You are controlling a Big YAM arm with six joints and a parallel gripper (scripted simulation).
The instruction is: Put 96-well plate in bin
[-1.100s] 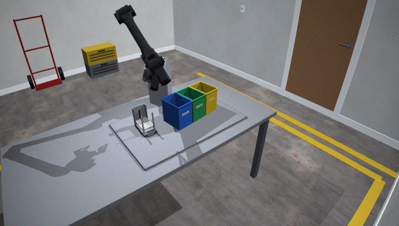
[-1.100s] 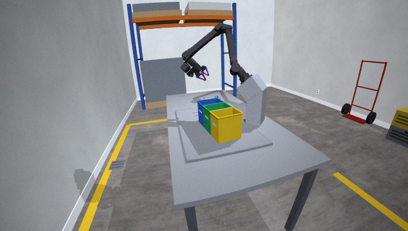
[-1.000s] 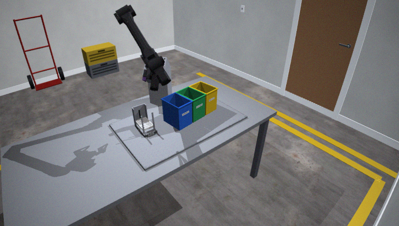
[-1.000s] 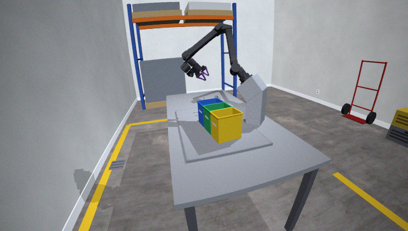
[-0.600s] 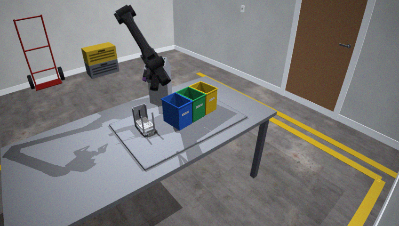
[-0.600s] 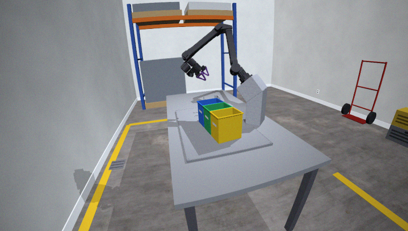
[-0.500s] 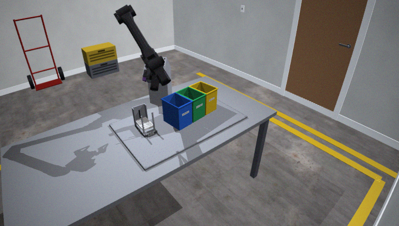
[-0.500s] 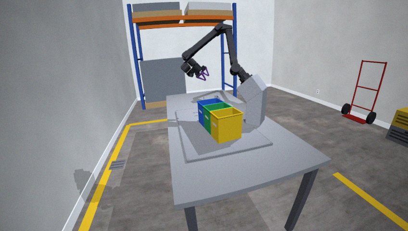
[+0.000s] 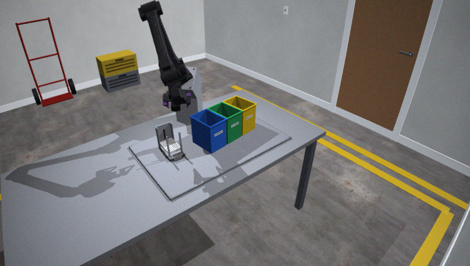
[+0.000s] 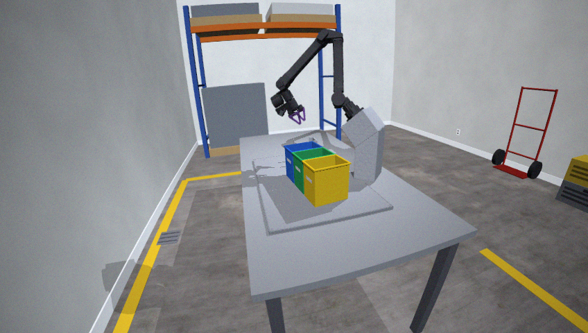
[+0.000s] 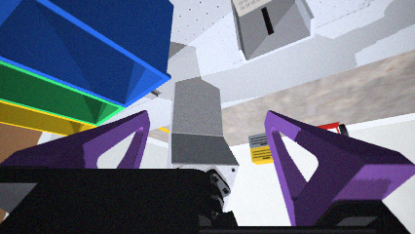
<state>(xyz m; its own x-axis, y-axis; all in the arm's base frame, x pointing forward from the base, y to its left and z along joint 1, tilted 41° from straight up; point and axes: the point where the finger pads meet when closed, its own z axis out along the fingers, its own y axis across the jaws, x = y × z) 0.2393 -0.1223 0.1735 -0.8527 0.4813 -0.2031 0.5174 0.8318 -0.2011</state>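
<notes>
My gripper is now 250 mm above the 96-well plate, 60 mm to the left of it and 40 mm past it. Round my hand: green bin 290 mm to the left, 200 mm below, 40 mm ahead; then yellow bin 420 mm to the left, 200 mm below, 30 mm ahead; then blue bin 200 mm below, 160 mm to the left, 50 mm ahead.
</notes>
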